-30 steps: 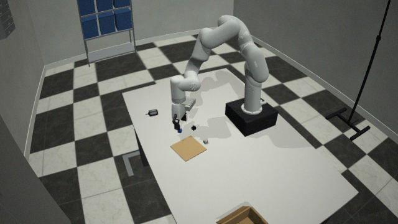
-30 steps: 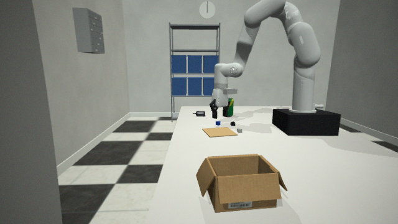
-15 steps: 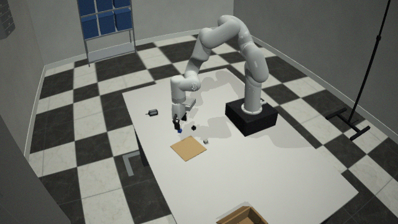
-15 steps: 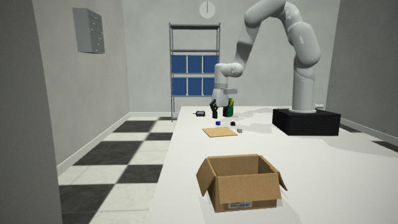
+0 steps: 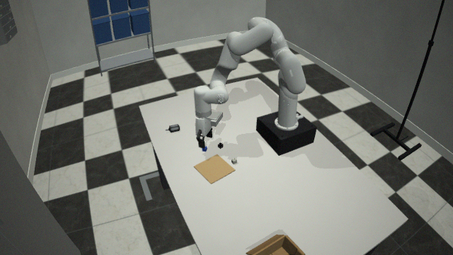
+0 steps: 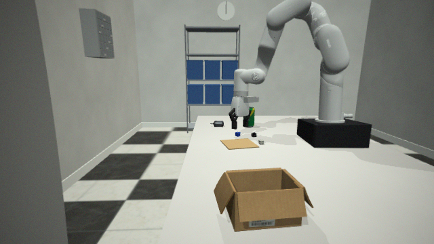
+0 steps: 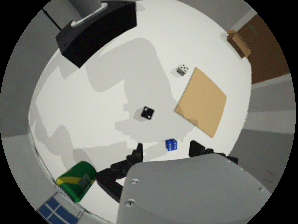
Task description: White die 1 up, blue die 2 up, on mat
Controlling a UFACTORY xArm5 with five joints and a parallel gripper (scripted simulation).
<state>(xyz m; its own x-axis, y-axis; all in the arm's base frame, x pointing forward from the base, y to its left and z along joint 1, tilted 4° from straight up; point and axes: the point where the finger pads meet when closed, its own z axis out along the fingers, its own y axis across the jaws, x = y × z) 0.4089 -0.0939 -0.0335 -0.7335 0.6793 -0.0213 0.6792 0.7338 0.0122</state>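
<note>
Now: hand 10 mm short of the blue die, 10 mm to the right of it and 40 mm above it. Also, from my hand: tan mat (20 mm ahead, 150 mm to the left, 50 mm below); black die (70 mm behind, 20 mm to the left, 40 mm below); white die (90 mm behind, 150 mm to the left, 40 mm below).
</note>
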